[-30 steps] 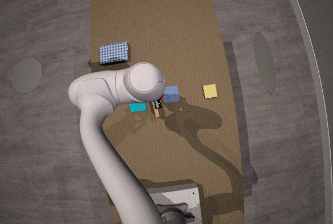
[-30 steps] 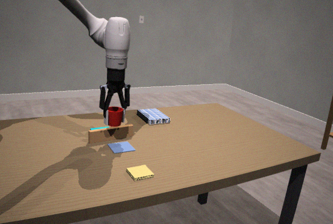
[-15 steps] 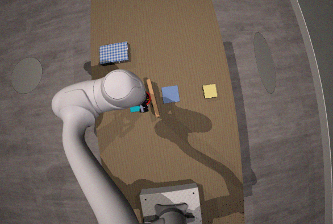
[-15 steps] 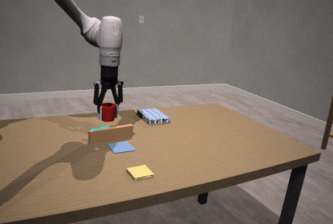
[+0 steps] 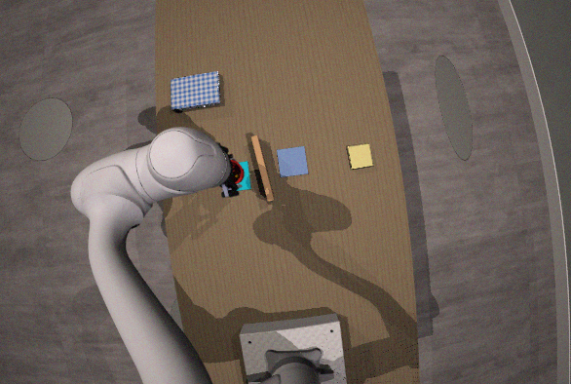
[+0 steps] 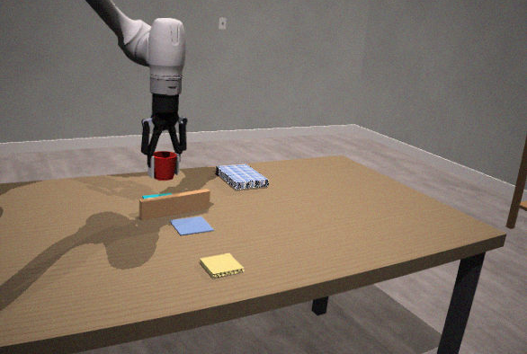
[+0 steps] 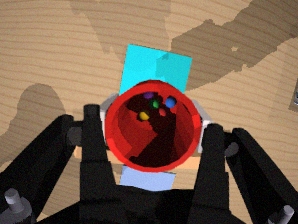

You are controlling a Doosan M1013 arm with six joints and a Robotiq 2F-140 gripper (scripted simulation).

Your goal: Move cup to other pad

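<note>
My gripper is now 10 mm to the right of the cyan pad and 120 mm above it. The rest, counted from my hand: wooden rail (20 mm ahead, 80 mm to the right, 100 mm below); then blue pad (40 mm ahead, 180 mm to the right, 120 mm below); then red cup (20 mm below).
</note>
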